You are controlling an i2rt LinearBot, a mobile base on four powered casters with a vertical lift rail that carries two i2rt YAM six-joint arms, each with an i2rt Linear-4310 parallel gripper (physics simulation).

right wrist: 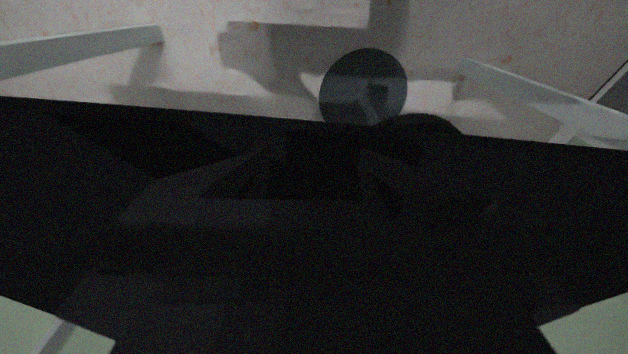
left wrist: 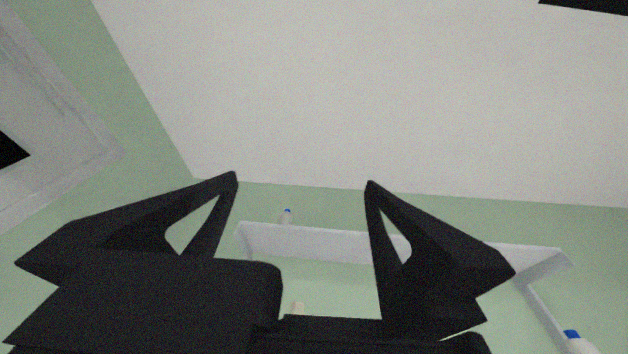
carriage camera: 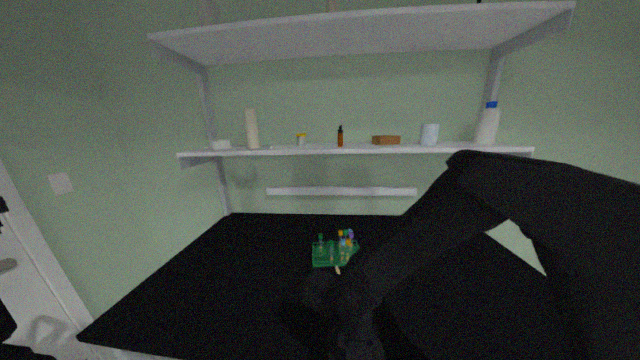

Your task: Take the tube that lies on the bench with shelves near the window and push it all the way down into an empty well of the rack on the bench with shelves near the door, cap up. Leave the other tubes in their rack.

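Frame: origin at the left arm's base, x ahead, y left, z up, level; metres.
Where they show: left gripper, fingertip midpoint: (left wrist: 301, 182); right gripper, fingertip midpoint: (right wrist: 314, 155).
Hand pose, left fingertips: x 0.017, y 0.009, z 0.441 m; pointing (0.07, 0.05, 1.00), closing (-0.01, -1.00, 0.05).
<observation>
Each offset is from my left fingertips to the top centre of the thing. "spot": to the spot under its first point. Level surfaces: height alone.
A green rack @(0.513 m ahead, 0.376 m right, 0.501 m down) (carriage camera: 322, 257) with several capped tubes, their caps green, yellow, blue and purple, stands on the black bench @(0.558 m down) (carriage camera: 200, 280). A small pale, slim piece @(0.412 m ahead, 0.387 m right, 0.539 m down) (carriage camera: 338, 270), apparently a tube, lies just in front of the rack; its ends are too small and dark to tell. My left gripper (left wrist: 301, 182) is open and empty, raised toward the ceiling. My right gripper (right wrist: 314, 155) is partly open with nothing between its fingers, very dark in the right wrist view. In the carriage camera the right arm's dark links reach down in front of the rack and merge with the bench.
A shelf @(0.105 m down) (carriage camera: 320, 150) above the bench carries a brown bottle @(spot: 0.700 m ahead, 0.405 m right, 0.060 m down) (carriage camera: 340, 137), a brown box @(spot: 0.739 m ahead, 0.624 m right, 0.081 m down) (carriage camera: 386, 140), a white jar @(spot: 0.674 m ahead, 0.783 m right, 0.058 m down) (carriage camera: 429, 135) and a blue-capped bottle @(spot: 0.687 m ahead, 1.036 m right, 0.025 m down) (carriage camera: 487, 126). Another shelf (carriage camera: 350, 35) is higher. A door (carriage camera: 30, 280) is at the left. A dark round disc (right wrist: 364, 87) shows beyond the right gripper.
</observation>
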